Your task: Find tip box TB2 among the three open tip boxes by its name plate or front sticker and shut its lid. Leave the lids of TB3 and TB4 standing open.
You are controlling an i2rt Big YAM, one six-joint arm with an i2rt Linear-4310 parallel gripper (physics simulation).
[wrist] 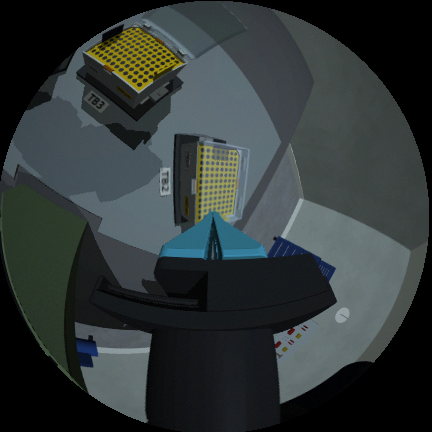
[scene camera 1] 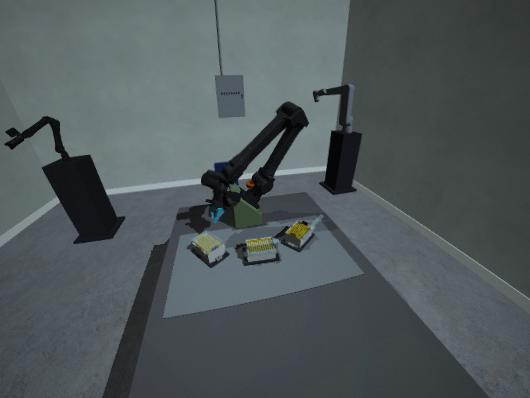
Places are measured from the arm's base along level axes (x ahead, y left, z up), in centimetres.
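Pixels of known places: gripper, fingertip midpoint: [wrist: 212,216] [scene camera 1: 214,223]; arm's base, link origin: [scene camera 1: 248,200].
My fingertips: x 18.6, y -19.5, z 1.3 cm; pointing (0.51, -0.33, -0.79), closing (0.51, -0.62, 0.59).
For each thing: its top centre in the pictures, then the offset to it from my fingertips. Level surfaces: height alone.
- Tip box TB2, top centre: [wrist: 220,186] [scene camera 1: 209,238] dx +4.2, dy -3.1, dz -5.1 cm
- elimination, top centre: [scene camera 1: 299,227] dx +7.0, dy +39.0, dz -5.4 cm
- pale mat, surface height: dz -12.8 cm
- dark table, surface height: dz -13.1 cm
Tip box TB2 [scene camera 1: 209,248] [wrist: 219,182] has yellow racks and a dark base, with its name plate [wrist: 165,181] beside it in the wrist view. Its clear lid [wrist: 242,185] lies down over the rack; whether it is fully latched cannot be told. TB3 [scene camera 1: 261,249] [wrist: 135,57] is uncovered, and its clear lid [wrist: 200,30] stands open on the side away from its plate. The box at the right, TB4 by elimination [scene camera 1: 299,234], has its lid [scene camera 1: 317,221] tilted open. My gripper [scene camera 1: 216,216] [wrist: 212,216] is shut and empty, with blue fingertips on the arm-base side of TB2, overlapping its near end in the wrist view.
The boxes stand on a pale mat [scene camera 1: 225,287] [wrist: 240,100] on the dark table [scene camera 1: 280,350]. A green wedge-shaped stand [scene camera 1: 247,215] [wrist: 40,250] is beside the arm's base. Two black pedestals [scene camera 1: 82,200] [scene camera 1: 342,160] with small arms stand on the floor beyond the table.
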